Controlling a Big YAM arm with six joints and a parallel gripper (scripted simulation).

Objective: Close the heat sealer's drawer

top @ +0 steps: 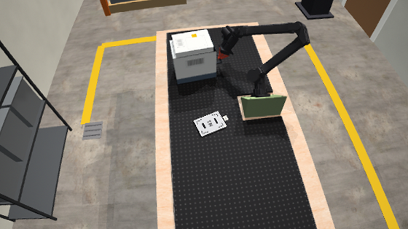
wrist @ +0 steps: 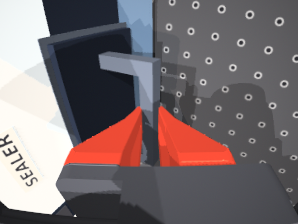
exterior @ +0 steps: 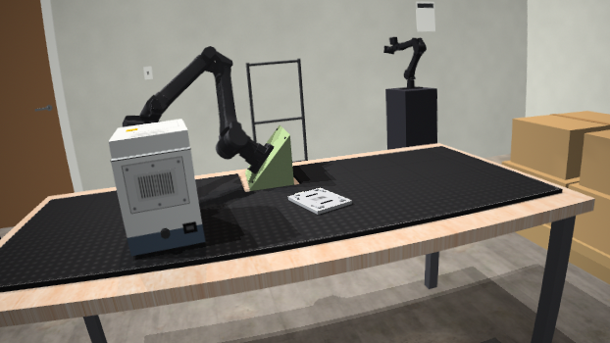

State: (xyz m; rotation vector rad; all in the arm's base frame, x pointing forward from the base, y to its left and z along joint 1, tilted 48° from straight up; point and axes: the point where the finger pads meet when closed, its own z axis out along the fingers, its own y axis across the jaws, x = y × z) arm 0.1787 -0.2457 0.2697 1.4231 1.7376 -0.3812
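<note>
Right now my hand is 11 cm short of the dark sealer drawer and 1 cm above it. The rest, counted from my hand: white tag 43 cm to the left, 9 cm below, 6 cm ahead.
</note>
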